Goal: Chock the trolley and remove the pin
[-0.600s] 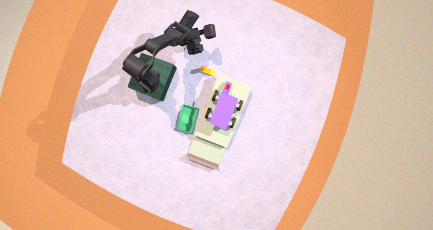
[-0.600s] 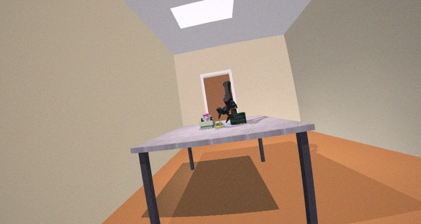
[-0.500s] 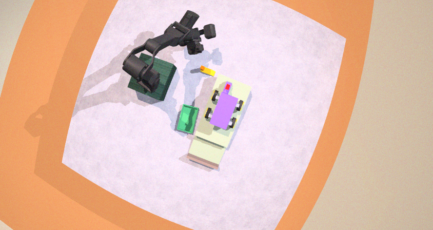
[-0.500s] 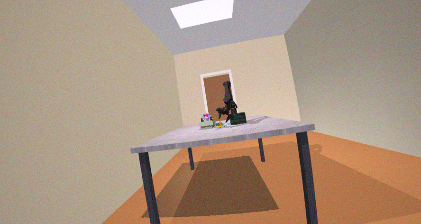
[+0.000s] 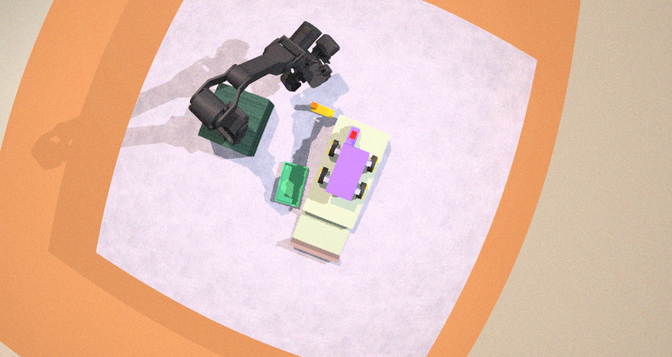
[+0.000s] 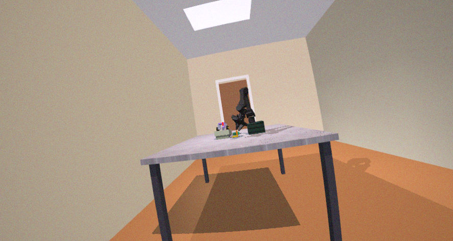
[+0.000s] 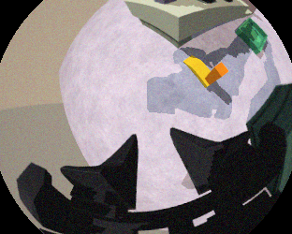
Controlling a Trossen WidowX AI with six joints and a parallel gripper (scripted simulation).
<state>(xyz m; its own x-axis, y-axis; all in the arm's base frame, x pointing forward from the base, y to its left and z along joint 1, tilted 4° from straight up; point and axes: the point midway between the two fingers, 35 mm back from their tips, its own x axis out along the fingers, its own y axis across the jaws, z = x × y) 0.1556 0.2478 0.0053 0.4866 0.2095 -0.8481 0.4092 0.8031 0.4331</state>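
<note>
Now: gripper tip 3 cm short of the yellow chock, 11 cm to the left of it and 5 cm above it. Also, from my gripper tip: red-headed stop pin 14 cm ahead, 16 cm to the right, 5 cm above; then purple-topped trolley 16 cm ahead, 25 cm to the right, 4 cm above; then ramp 16 cm ahead, 26 cm to the right, 3 cm below.
</note>
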